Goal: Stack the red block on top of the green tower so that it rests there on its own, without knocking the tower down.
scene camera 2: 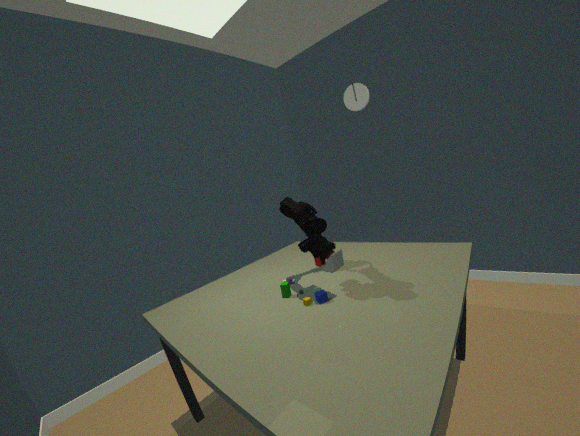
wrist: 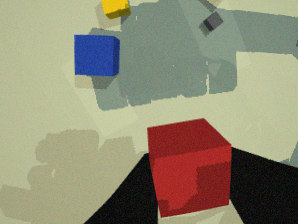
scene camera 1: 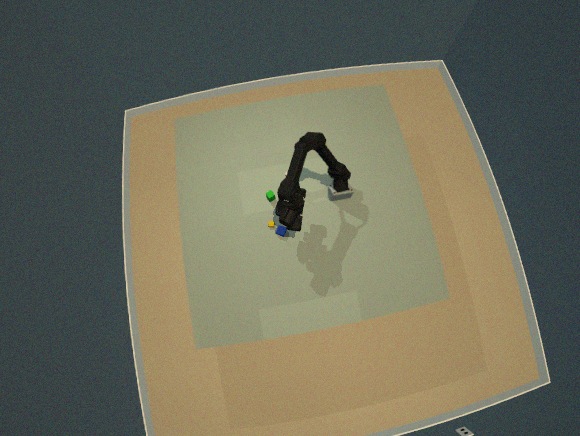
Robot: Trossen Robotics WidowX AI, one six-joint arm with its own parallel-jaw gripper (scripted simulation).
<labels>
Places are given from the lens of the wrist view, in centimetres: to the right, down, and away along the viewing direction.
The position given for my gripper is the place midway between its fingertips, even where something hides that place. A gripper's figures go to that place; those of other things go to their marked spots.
my gripper (wrist: 181,154): 2, 2, 9
red block (wrist: 191,162): 2, 2, 6
blue block (wrist: 95,55): -6, -6, 16
The marked spots on the red block and the blue block are 14 cm apart.
</labels>
